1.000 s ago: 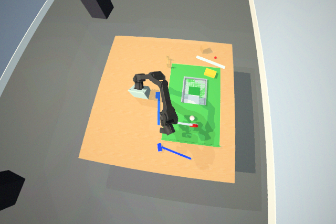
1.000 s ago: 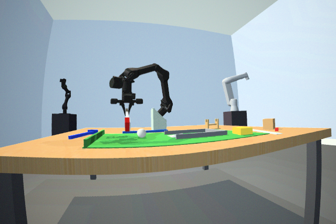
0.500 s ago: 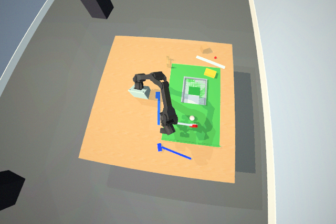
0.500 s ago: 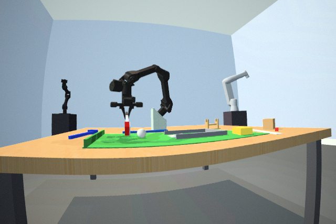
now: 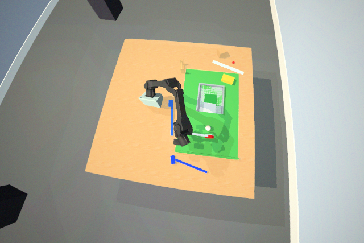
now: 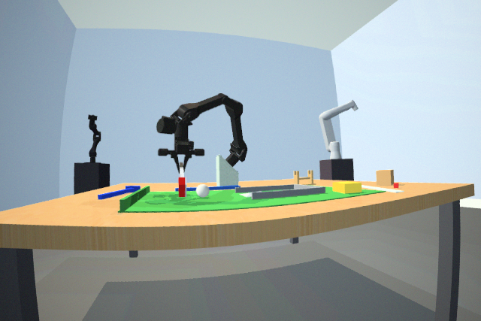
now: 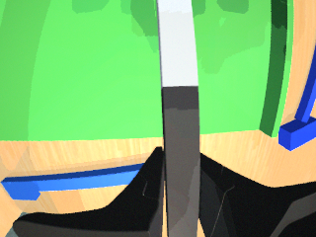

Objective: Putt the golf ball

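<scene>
My gripper tip is now 11 cm short of the red putter and 2 cm to the right of it. From my gripper tip the other things lie so: small wooden rack 14 cm behind, 58 cm to the left, 4 cm below; green mat 18 cm ahead, 25 cm to the left, 7 cm below; white golf ball 20 cm ahead, 9 cm to the left, 5 cm below.
</scene>
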